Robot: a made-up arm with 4 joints.
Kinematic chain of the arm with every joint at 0, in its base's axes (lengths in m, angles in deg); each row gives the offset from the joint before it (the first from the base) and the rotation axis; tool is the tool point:
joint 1: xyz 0 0 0.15 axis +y
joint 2: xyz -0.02 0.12 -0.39 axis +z
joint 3: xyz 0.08 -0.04 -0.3 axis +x
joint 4: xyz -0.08 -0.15 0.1 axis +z
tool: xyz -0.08 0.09 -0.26
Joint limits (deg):
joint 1: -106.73..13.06
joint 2: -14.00..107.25
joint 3: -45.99..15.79
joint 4: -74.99..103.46
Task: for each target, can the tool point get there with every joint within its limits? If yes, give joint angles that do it. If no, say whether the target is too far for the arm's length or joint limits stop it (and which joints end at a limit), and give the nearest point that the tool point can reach.
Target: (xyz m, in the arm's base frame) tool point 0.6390 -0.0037 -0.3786
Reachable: yes | joints -51.12 4.04 -20.65 -42.04
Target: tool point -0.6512 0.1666 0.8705
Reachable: no: joint limits stop it (at a limit: joint 1, joint 3, joint 4) | nearest point 0.5054 0.1374 0.6304 | short by 1.182 m
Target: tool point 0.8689 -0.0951 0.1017
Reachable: yes | joints -78.70 58.16 3.31 75.24
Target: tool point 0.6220 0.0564 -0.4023
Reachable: yes | joints -41.68 73.97 -21.89 -27.82
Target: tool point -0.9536 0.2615 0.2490
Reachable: no: joint limits stop it (at a limit: joint 1, joint 2, joint 3) | nearest point -0.3459 -0.1281 -0.4549 | short by 1.008 m
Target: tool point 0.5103 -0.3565 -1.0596
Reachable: no: too far | nearest point 0.3547 -0.1251 -0.6907 | short by 0.462 m
